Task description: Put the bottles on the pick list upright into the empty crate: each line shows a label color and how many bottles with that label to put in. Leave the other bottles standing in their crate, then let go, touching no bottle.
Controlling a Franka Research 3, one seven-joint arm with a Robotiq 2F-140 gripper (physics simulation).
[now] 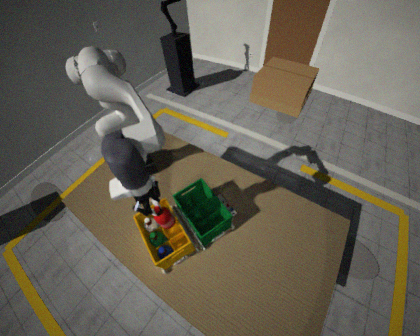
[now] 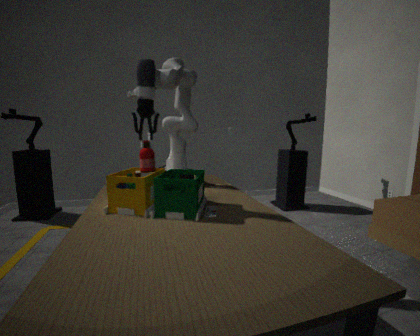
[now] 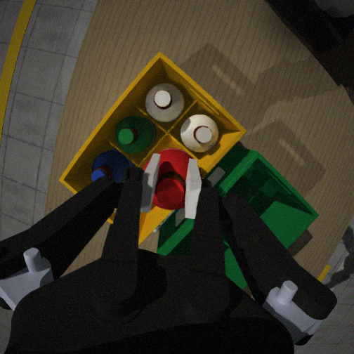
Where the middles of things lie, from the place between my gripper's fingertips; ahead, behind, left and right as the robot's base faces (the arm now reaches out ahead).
Labels:
I see the red bottle (image 3: pixel 169 193) 4 cm below my hand, 2 cm ahead of it and 1 cm to the left of it. The rest, counted from my hand: green bottle (image 3: pixel 133 134): 21 cm below, 8 cm to the right; then blue bottle (image 3: pixel 113 163): 21 cm below, 11 cm to the right, 9 cm ahead.

